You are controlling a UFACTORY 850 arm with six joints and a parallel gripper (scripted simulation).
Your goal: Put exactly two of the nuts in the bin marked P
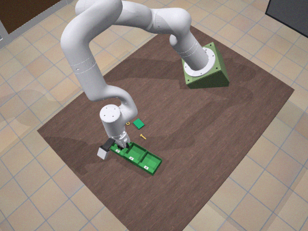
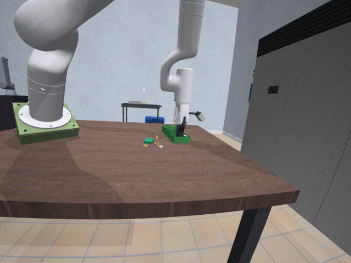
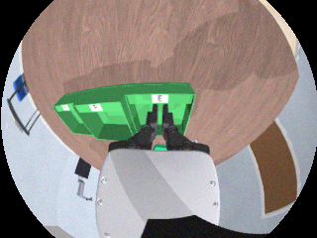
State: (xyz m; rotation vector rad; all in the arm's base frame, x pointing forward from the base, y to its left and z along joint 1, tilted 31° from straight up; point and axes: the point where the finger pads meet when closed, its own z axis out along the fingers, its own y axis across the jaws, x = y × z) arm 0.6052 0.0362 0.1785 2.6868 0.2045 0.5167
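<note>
Now: hand 10 mm past the green three-compartment bin, 80 mm to the right of it and 10 mm above it. Round my hand: grey nut (110 mm behind, 100 mm to the right, 30 mm below); then green block (160 mm behind, 20 mm to the right, 30 mm below); then yellow bolt (110 mm behind, 40 mm to the left, 30 mm below).
</note>
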